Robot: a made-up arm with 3 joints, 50 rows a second.
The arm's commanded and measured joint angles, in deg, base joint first. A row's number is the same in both.
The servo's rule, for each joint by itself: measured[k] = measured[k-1] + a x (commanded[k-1-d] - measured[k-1]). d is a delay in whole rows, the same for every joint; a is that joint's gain. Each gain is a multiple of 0.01, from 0.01 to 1. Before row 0 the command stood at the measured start. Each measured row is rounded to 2 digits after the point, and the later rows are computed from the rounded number. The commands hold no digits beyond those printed.
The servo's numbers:
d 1
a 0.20 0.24 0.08
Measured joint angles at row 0:
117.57, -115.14, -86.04
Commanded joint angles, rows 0 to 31:
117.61, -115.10, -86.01
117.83, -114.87, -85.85
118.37, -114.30, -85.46
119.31, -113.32, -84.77
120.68, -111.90, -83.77
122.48, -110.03, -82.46
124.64, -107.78, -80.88
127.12, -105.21, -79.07
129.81, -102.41, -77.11
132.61, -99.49, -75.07
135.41, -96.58, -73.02
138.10, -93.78, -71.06
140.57, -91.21, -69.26
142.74, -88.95, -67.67
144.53, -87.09, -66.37
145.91, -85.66, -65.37
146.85, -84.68, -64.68
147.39, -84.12, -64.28
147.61, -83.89, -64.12
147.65, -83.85, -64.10
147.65, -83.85, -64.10
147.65, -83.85, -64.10
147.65, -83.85, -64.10
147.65, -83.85, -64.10
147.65, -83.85, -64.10
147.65, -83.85, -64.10
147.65, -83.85, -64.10
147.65, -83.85, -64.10
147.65, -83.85, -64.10
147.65, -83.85, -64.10
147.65, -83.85, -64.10
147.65, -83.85, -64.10
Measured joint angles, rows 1 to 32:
117.57, -115.14, -86.04
117.58, -115.13, -86.04
117.63, -115.07, -86.02
117.78, -114.89, -85.98
118.09, -114.51, -85.88
118.61, -113.88, -85.71
119.38, -112.96, -85.45
120.43, -111.72, -85.08
121.77, -110.16, -84.60
123.38, -108.30, -84.00
125.23, -106.19, -83.29
127.27, -103.88, -82.47
129.44, -101.46, -81.56
131.67, -99.00, -80.58
133.88, -96.59, -79.55
136.01, -94.31, -78.50
137.99, -92.23, -77.45
139.76, -90.42, -76.43
141.29, -88.91, -75.46
142.55, -87.71, -74.55
143.57, -86.78, -73.71
144.39, -86.08, -72.94
145.04, -85.54, -72.23
145.56, -85.13, -71.58
145.98, -84.82, -70.98
146.31, -84.59, -70.43
146.58, -84.41, -69.92
146.79, -84.28, -69.45
146.96, -84.18, -69.02
147.10, -84.10, -68.63
147.21, -84.04, -68.27
147.30, -83.99, -67.94

